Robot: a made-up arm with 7 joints. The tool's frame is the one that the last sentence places.
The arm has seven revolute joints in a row. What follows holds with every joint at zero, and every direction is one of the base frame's. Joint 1 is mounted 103.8 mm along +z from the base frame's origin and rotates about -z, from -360.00 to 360.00 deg. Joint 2 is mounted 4.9 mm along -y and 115.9 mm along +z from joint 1 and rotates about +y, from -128.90 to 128.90 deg. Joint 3 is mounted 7.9 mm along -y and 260.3 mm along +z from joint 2 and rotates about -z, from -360.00 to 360.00 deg. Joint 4 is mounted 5.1 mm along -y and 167.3 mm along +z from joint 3 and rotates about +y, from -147.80 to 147.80 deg. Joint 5 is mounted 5.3 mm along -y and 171.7 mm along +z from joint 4 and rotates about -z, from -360.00 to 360.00 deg. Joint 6 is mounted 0.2 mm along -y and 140.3 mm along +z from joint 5 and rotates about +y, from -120.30 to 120.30 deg. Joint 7 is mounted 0.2 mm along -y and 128.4 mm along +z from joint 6 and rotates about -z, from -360.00 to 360.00 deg. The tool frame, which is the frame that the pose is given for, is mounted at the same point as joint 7; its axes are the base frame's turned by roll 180.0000, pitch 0.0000 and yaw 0.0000 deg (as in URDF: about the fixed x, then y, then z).
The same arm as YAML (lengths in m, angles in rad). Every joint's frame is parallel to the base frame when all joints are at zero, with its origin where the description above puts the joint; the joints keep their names.
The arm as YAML. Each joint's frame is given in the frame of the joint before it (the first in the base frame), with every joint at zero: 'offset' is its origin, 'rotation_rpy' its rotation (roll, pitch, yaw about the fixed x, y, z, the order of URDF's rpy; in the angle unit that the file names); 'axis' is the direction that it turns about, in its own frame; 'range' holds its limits. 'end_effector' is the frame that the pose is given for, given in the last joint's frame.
length_unit: m
angle_unit: rad
chain:
  - id: joint 1
    offset: [0.0, 0.0, 0.1038]
    rotation_rpy: [0.0, 0.0, 0.0]
    axis: "-z"
    range: [-6.2832, 6.2832]
  - id: joint 2
    offset: [0.0, -0.0049, 0.1159]
    rotation_rpy: [0.0, 0.0, 0.0]
    axis: "+y"
    range: [-2.2497, 2.2497]
  - id: joint 3
    offset: [0.0, -0.0079, 0.2603]
    rotation_rpy: [0.0, 0.0, 0.0]
    axis: "-z"
    range: [-6.2832, 6.2832]
  - id: joint 4
    offset: [0.0, -0.0051, 0.1673]
    rotation_rpy: [0.0, 0.0, 0.0]
    axis: "+y"
    range: [-2.5796, 2.5796]
  - id: joint 5
    offset: [0.0, -0.0053, 0.1717]
    rotation_rpy: [0.0, 0.0, 0.0]
    axis: "-z"
    range: [-6.2832, 6.2832]
  - id: joint 6
    offset: [0.0, -0.0002, 0.1403]
    rotation_rpy: [0.0, 0.0, 0.0]
    axis: "+y"
    range: [-2.0996, 2.0996]
  - id: joint 7
    offset: [0.0, -0.0002, 0.1284]
    rotation_rpy: [0.0, 0.0, 0.0]
    axis: "-z"
    range: [-6.2832, 6.2832]
end_effector:
  offset: [0.0, 0.0, 0.0]
  rotation_rpy: [3.1416, 0.0, 0.0]

